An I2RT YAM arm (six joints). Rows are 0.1 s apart.
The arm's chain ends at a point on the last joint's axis. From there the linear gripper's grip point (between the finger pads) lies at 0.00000 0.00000 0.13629 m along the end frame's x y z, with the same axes.
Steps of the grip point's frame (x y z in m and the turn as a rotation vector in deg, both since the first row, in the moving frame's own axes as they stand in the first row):
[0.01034 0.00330 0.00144 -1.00 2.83 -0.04]
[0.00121 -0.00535 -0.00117 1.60 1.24 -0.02]
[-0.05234 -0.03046 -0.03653 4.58 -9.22 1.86]
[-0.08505 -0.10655 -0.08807 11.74 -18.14 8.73]
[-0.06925 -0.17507 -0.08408 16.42 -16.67 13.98]
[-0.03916 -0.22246 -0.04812 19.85 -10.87 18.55]
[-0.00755 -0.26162 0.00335 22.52 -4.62 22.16]
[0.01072 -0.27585 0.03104 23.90 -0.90 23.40]
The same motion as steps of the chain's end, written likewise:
[0.00361 0.00092 0.00163 -1.00 2.83 -0.04]
[-0.00174 -0.00154 -0.00108 1.60 1.24 -0.02]
[-0.03071 -0.01927 -0.03434 4.58 -9.22 1.86]
[-0.04518 -0.07615 -0.07851 11.74 -18.14 8.73]
[-0.03575 -0.13272 -0.07293 16.42 -16.67 13.98]
[-0.02189 -0.17317 -0.03772 19.85 -10.87 18.55]
[-0.00721 -0.20871 0.01404 22.52 -4.62 22.16]
[0.00146 -0.22175 0.04258 23.90 -0.90 23.40]

